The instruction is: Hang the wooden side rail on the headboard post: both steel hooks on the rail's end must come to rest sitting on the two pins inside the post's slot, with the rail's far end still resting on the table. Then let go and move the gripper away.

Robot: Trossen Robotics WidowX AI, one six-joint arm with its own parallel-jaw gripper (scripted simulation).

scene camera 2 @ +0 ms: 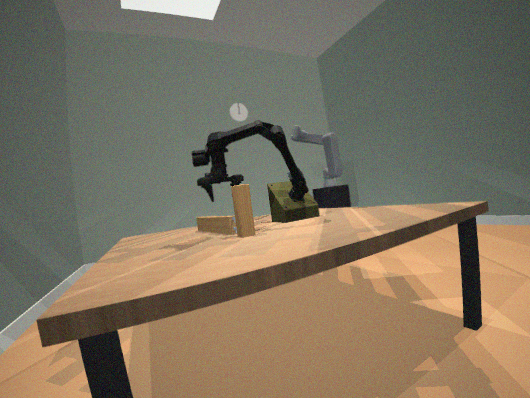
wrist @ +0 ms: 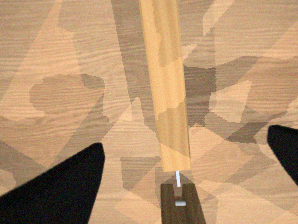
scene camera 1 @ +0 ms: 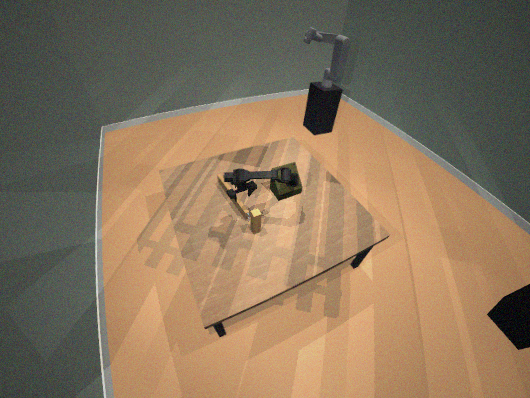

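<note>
The gripper's open and it's holding nothing, and there's a headboard post here too.
</note>
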